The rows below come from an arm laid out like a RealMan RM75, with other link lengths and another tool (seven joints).
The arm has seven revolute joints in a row. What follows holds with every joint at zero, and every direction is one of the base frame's. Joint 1 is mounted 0.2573 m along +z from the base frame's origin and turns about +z. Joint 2 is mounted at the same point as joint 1 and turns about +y. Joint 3 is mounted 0.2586 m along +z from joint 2 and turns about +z. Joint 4 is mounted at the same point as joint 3 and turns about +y. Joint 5 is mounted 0.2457 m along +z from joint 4 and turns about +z. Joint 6 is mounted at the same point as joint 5 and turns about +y. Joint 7 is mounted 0.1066 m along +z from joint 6 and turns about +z. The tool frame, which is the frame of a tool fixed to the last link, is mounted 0.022 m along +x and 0.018 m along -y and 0.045 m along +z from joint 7; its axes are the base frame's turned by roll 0, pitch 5.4 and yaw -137.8 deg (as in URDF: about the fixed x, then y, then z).
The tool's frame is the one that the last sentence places.
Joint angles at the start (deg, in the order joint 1, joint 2, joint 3, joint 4, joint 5, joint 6, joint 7):
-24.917 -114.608 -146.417 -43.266 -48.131 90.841 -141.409
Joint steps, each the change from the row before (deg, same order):
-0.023 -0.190 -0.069 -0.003 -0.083 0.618 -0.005
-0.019 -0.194 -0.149 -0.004 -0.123 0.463 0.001
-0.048 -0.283 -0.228 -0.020 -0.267 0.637 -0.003
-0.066 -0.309 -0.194 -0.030 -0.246 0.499 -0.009
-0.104 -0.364 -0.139 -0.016 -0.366 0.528 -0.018
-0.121 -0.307 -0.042 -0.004 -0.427 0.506 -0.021
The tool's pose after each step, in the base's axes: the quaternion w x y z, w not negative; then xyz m. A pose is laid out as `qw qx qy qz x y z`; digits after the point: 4 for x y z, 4 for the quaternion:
0.0747 -0.4169 0.8988 0.1128 -0.3780 0.3477 0.0644
0.0786 -0.4167 0.8991 0.1088 -0.3764 0.3469 0.0628
0.0851 -0.4160 0.8994 0.1036 -0.3738 0.3461 0.0607
0.0910 -0.4154 0.8996 0.0992 -0.3713 0.3457 0.0584
0.0981 -0.4141 0.9000 0.0941 -0.3680 0.3455 0.0556
0.1048 -0.4124 0.9006 0.0891 -0.3646 0.3455 0.0531

